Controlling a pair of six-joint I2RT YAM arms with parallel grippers.
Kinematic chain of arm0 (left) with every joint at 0, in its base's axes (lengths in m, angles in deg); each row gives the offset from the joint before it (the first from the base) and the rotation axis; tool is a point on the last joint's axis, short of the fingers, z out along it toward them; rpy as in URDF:
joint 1: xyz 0 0 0.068 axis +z
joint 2: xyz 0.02 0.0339 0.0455 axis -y
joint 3: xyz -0.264 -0.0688 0 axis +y
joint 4: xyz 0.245 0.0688 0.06 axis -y
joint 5: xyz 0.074 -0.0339 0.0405 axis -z
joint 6: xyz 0.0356 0 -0.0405 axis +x
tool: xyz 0 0 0 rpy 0 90 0
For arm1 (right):
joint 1: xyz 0 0 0.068 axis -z
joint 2: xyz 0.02 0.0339 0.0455 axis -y
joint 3: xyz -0.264 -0.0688 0 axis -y
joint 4: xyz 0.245 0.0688 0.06 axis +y
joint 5: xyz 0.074 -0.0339 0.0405 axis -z
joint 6: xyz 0.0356 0 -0.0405 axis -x
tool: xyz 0 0 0 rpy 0 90 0
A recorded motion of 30 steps. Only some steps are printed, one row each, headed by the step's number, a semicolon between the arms.
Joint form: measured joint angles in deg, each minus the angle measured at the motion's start. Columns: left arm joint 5, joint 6, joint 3, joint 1, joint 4, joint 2; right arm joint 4, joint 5, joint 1, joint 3, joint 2, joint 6.
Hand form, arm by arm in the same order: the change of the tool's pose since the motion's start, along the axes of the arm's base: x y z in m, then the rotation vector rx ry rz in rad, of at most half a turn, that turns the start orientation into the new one. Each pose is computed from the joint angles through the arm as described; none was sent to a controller.
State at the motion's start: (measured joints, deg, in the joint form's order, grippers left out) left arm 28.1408 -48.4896 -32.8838 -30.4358 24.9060 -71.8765; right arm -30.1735 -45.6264 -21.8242 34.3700 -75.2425 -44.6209
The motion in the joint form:
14: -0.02 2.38 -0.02 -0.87 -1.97 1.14; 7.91 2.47 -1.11 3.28 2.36 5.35
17: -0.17 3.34 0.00 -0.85 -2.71 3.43; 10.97 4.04 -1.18 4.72 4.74 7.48
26: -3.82 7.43 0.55 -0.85 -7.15 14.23; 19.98 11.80 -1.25 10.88 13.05 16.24
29: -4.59 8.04 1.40 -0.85 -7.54 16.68; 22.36 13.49 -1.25 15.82 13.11 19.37
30: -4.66 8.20 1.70 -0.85 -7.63 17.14; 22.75 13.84 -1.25 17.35 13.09 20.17
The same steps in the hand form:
14: -0.0050 -0.0017 0.0015 0.0277 -0.0229 -0.0240; -0.0021 0.0037 0.0156 -0.0588 -0.0520 -0.0091
17: -0.0095 0.0012 0.0098 0.0230 -0.0603 -0.0242; -0.0055 0.0018 0.0291 -0.0743 -0.0996 -0.0297
26: -0.0327 0.0177 0.0408 0.0212 -0.2120 0.0288; -0.0217 -0.0088 0.0854 -0.1330 -0.3253 -0.1477
29: -0.0390 0.0220 0.0437 0.0185 -0.2394 0.0416; -0.0204 -0.0092 0.1119 -0.1457 -0.4130 -0.1763
30: -0.0403 0.0229 0.0433 0.0196 -0.2428 0.0425; -0.0203 -0.0094 0.1206 -0.1450 -0.4421 -0.1837

